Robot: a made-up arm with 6 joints. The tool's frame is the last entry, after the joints.
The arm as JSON. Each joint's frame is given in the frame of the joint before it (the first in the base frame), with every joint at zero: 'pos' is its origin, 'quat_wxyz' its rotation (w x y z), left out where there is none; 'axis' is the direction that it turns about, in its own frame. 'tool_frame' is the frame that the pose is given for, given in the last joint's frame.
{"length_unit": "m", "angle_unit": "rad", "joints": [
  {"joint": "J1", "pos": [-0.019, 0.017, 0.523], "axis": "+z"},
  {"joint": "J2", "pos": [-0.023, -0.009, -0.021], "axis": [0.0, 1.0, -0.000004]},
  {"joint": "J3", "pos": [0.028, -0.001, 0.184], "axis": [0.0, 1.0, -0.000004]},
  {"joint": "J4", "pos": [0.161, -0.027, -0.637], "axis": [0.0, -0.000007, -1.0]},
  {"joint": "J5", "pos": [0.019, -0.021, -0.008], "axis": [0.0, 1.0, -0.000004]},
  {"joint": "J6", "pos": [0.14, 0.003, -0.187], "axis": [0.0, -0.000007, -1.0]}
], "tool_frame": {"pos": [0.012, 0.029, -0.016], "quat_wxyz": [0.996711, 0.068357, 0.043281, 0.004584]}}
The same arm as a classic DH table. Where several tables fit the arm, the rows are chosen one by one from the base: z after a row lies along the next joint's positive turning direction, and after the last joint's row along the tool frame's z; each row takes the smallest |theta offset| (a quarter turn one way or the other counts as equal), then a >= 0, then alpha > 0; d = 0 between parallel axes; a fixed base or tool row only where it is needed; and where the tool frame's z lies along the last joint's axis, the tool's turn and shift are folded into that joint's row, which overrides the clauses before.
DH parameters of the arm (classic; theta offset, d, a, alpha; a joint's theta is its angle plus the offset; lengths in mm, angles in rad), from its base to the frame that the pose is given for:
base (fixed): -0.7299 0 -25.5 0
J1: 0.7299 502 -23 -1.5708
J2: -1.4198 0 186.1 0
J3: 1.4198 -37 161 -1.5708
J4: 0 645 19 1.5708
J5: 0 -18 140 -1.5708
J6: -0.569 93.1 25.7 -2.9796
tool (fixed): -0.5598 -111.4 0 0

